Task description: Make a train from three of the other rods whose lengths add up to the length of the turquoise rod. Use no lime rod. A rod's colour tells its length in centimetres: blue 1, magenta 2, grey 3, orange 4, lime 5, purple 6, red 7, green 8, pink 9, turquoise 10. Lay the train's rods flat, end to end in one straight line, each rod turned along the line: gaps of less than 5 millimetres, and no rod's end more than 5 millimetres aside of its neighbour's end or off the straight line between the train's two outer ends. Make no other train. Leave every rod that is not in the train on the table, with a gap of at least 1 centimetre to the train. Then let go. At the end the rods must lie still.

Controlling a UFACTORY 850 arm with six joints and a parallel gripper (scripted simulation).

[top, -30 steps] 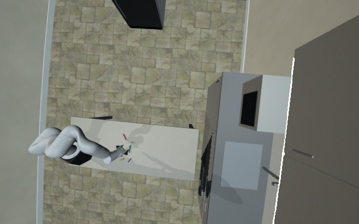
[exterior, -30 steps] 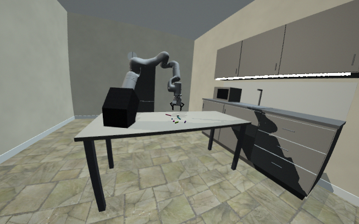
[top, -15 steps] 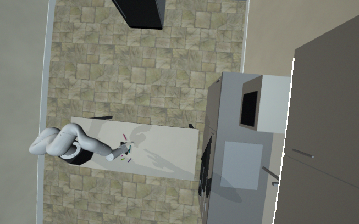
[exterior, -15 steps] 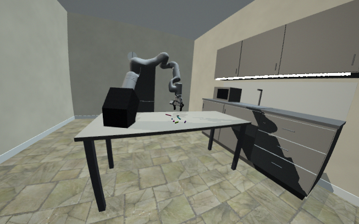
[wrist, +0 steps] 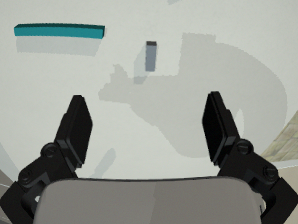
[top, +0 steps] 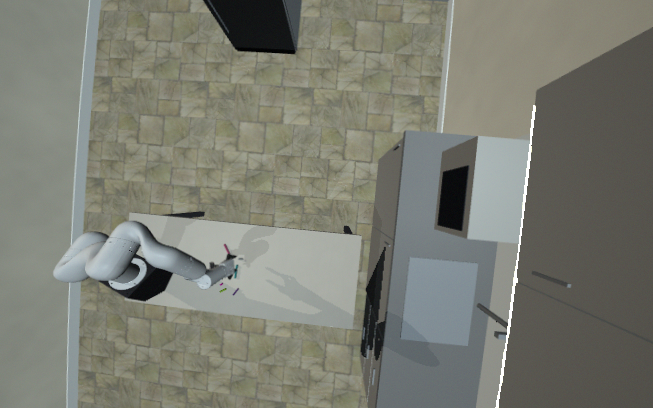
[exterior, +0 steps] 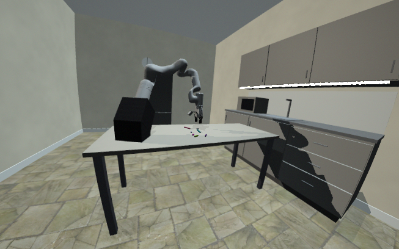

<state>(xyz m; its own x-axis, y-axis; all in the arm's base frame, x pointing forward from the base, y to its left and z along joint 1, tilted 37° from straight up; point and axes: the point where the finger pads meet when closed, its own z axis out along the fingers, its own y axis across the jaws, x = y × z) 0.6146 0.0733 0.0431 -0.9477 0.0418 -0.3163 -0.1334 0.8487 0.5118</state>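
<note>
My hand is 8 cm above the grey rod. Also, from my hand: turquoise rod: 9 cm to the right, 8 cm below, 2 cm behind; small blue rod: 12 cm to the right, 12 cm behind, 8 cm below; pink rod: 11 cm behind, 8 cm below, 6 cm to the left.
</note>
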